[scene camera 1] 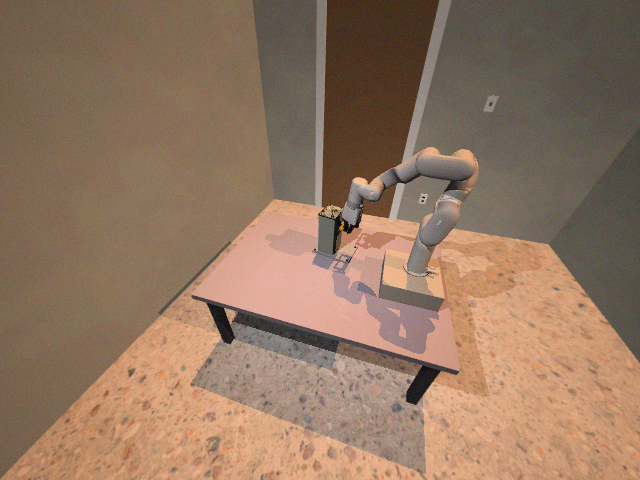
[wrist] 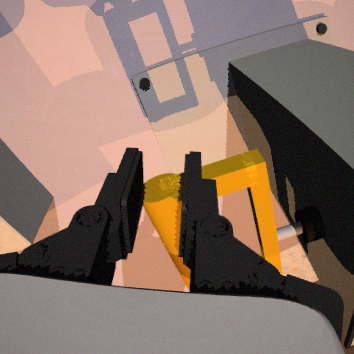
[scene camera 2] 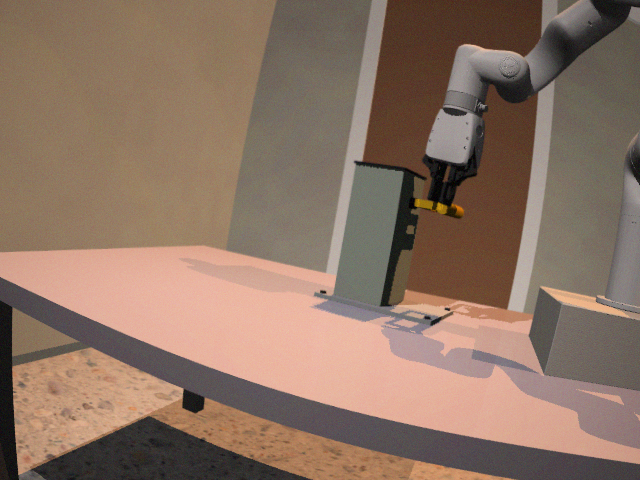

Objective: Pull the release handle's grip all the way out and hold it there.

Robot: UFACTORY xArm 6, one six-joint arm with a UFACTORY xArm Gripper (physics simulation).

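The release handle's grip is a yellow-orange loop with a round outer bar. It sticks out sideways from the upper part of a tall grey-green housing. In the wrist view a short metal rod shows between the loop and a black collar. My gripper points down with its fingers on both sides of the round bar, one inside the loop, and is shut on it. The bar's lower end is partly hidden by the finger and the gripper body.
The housing stands on a flat base plate with dark bolts, on the pink table. The arm's box-shaped mount stands to the right of the housing in the scene views. A brown door is behind the table.
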